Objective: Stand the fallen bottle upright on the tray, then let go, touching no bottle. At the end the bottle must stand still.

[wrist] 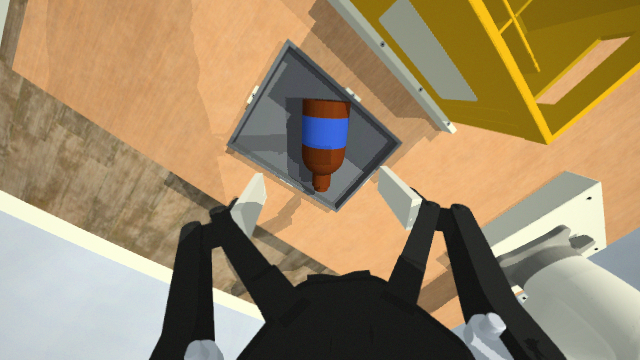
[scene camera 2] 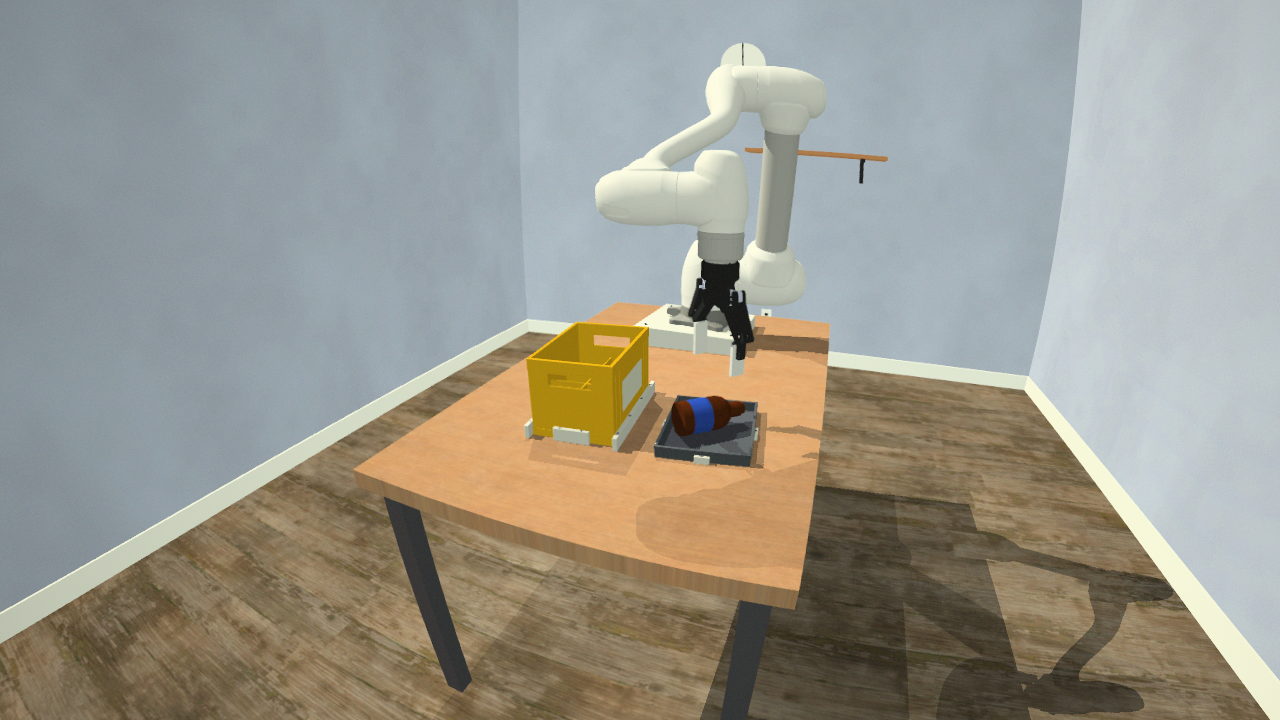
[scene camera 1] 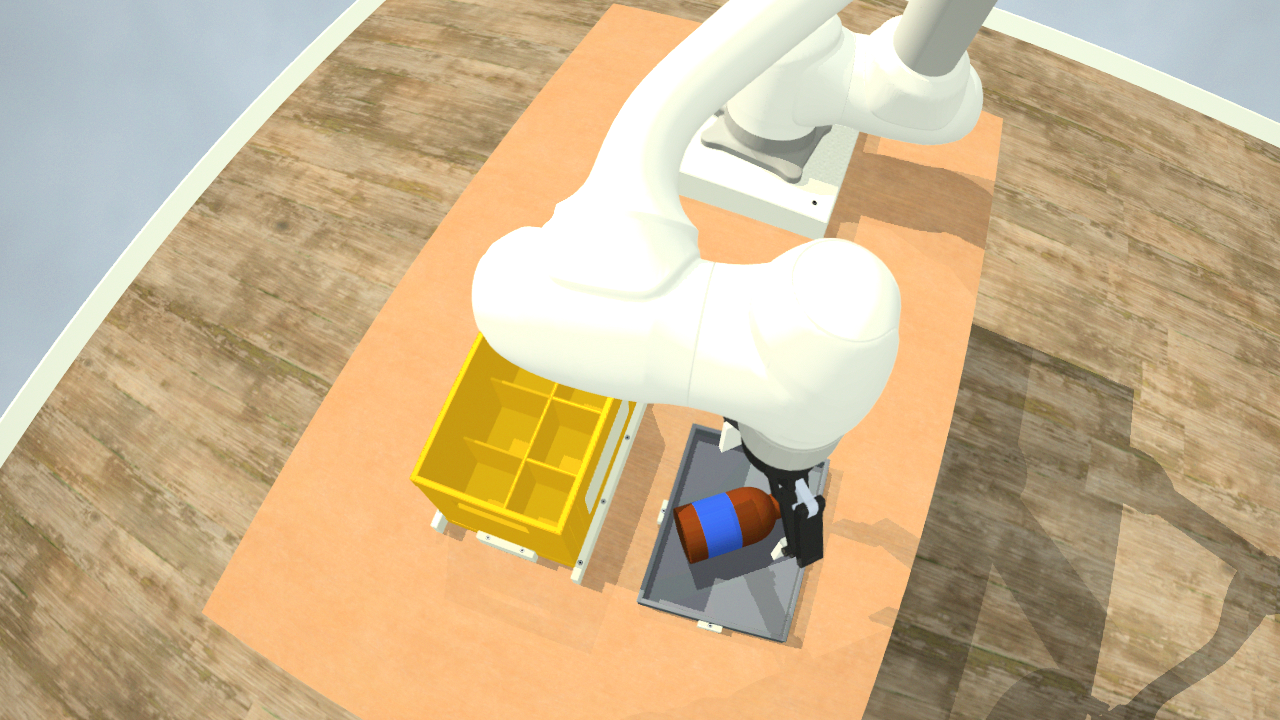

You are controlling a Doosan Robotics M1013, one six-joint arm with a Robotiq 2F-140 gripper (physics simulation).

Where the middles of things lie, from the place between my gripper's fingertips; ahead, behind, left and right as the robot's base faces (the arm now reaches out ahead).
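You'd find my hand 10 mm short of the white rail [scene camera 1: 625,447], 180 mm to the left of it and 140 mm above it.
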